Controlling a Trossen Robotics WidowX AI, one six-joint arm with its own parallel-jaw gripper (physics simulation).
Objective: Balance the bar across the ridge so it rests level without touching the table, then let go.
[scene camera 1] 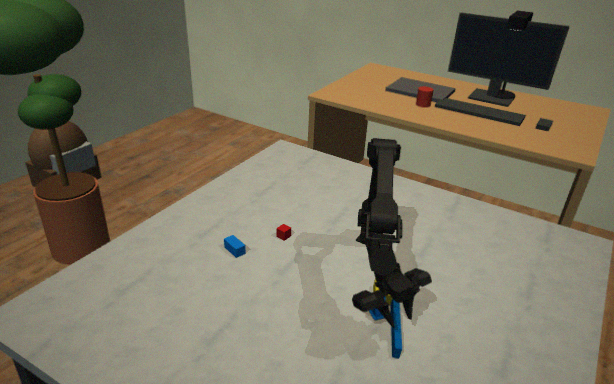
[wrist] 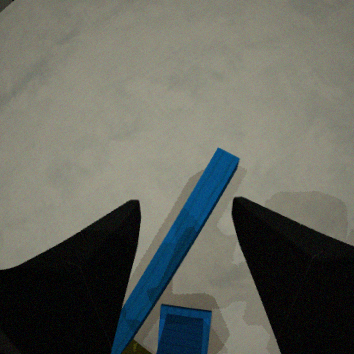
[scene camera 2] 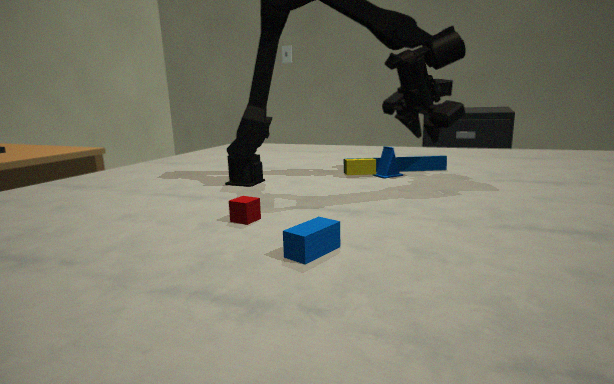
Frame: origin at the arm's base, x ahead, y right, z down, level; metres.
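Seen in the pictures: gripper, fingertip midpoint: (scene camera 1: 401, 322) (wrist: 186, 206) (scene camera 2: 427, 139); arm's base at its link origin: (scene camera 2: 245, 182).
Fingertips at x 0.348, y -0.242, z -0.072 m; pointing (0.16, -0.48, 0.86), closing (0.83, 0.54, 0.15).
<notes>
Pixels of each thing's top centre, then the offset from my fingertips to it. Level surfaces: height alone.
- bar at its top centre: (wrist: 168, 326) (scene camera 2: 397, 156) (scene camera 1: 387, 308) dx -0.057, dy +0.057, dz +0.033 m
- yellow block at its top centre: (scene camera 2: 359, 158) (scene camera 1: 383, 285) dx -0.132, dy +0.100, dz +0.033 m
- blue ridge at its top centre: (scene camera 2: 388, 148) (scene camera 1: 379, 294) dx -0.071, dy +0.087, dz +0.012 m
- red cube at its top centre: (scene camera 2: 244, 199) (scene camera 1: 284, 228) dx -0.204, dy +0.473, dz +0.039 m
- short blue block at its top centre: (scene camera 2: 312, 225) (scene camera 1: 234, 241) dx -0.060, dy +0.555, dz +0.039 m
- table at its surface level: dz +0.072 m
The bar (scene camera 1: 396, 335) (scene camera 2: 422, 163) (wrist: 190, 215) is long and blue, with a yellow block (scene camera 2: 360, 166) (wrist: 135, 348) at its end nearer the arm's base. It lies low, apparently on the table, beside the ridge and not across its top. The blue ridge (scene camera 1: 376, 314) (scene camera 2: 387, 162) (wrist: 184, 334) stands upright on its flat base, on the near side of the bar in scene camera 2. My gripper (scene camera 1: 401, 321) (scene camera 2: 426, 137) (wrist: 186, 206) is open and empty above the bar. In the wrist view the bar runs slantwise below the parted fingers. Whether bar and ridge touch is unclear.
A red cube (scene camera 1: 283, 232) (scene camera 2: 244, 210) and a short blue block (scene camera 1: 234, 246) (scene camera 2: 312, 241) lie on the table (scene camera 1: 175, 300) (scene camera 2: 150, 325), away from the ridge. A wooden desk (scene camera 1: 350, 95) with a monitor (scene camera 1: 507, 50) stands beyond the table.
</notes>
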